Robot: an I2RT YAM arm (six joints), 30 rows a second.
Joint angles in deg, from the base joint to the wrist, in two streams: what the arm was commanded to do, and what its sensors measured. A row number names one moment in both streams.
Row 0, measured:
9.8, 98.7, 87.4, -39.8, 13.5, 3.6
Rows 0 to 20, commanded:
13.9, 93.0, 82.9, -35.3, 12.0, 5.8
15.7, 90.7, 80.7, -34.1, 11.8, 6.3
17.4, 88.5, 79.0, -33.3, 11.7, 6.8
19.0, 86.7, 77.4, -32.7, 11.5, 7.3
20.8, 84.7, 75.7, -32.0, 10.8, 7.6
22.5, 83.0, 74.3, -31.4, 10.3, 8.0
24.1, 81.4, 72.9, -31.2, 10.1, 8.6
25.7, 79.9, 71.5, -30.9, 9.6, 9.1
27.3, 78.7, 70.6, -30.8, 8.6, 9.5
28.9, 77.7, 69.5, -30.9, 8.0, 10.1
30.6, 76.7, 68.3, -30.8, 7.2, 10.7
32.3, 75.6, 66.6, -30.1, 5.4, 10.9
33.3, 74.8, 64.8, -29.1, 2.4, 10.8
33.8, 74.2, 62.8, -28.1, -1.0, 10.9
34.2, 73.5, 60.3, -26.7, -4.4, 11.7
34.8, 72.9, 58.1, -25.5, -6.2, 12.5
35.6, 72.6, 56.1, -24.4, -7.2, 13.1
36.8, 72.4, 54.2, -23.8, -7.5, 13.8
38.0, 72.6, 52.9, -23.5, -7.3, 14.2
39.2, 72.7, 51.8, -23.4, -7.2, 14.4
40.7, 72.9, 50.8, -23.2, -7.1, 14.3
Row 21, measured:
38.5, 73.0, 52.6, -27.0, -3.8, 12.4
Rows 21 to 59, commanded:
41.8, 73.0, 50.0, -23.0, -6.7, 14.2
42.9, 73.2, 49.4, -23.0, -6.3, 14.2
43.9, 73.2, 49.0, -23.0, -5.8, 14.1
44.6, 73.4, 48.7, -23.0, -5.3, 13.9
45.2, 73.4, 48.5, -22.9, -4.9, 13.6
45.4, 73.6, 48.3, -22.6, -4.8, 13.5
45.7, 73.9, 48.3, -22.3, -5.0, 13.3
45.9, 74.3, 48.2, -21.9, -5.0, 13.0
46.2, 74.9, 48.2, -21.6, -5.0, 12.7
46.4, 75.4, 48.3, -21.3, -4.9, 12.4
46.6, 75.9, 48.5, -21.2, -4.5, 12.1
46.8, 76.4, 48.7, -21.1, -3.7, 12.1
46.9, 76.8, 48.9, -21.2, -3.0, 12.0
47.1, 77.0, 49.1, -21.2, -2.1, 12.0
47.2, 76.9, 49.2, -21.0, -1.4, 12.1
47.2, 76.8, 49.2, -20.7, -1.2, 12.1
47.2, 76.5, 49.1, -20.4, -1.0, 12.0
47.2, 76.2, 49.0, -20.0, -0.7, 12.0
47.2, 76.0, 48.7, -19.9, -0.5, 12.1
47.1, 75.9, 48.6, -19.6, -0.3, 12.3
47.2, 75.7, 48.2, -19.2, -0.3, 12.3
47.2, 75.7, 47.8, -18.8, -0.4, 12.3
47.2, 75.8, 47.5, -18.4, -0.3, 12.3
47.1, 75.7, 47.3, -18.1, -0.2, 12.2
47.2, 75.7, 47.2, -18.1, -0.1, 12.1
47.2, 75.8, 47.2, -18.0, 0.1, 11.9
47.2, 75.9, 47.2, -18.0, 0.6, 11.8
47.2, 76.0, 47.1, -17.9, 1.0, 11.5
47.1, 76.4, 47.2, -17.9, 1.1, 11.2
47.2, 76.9, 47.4, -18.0, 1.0, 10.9
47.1, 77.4, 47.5, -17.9, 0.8, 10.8
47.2, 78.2, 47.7, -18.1, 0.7, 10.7
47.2, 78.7, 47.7, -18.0, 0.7, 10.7
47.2, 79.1, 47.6, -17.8, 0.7, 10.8
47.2, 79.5, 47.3, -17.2, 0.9, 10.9
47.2, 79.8, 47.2, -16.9, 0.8, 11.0
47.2, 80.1, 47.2, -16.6, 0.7, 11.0
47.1, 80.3, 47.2, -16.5, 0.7, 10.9
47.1, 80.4, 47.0, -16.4, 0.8, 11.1
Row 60, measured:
47.1, 80.0, 47.2, -18.9, 0.2, 11.2
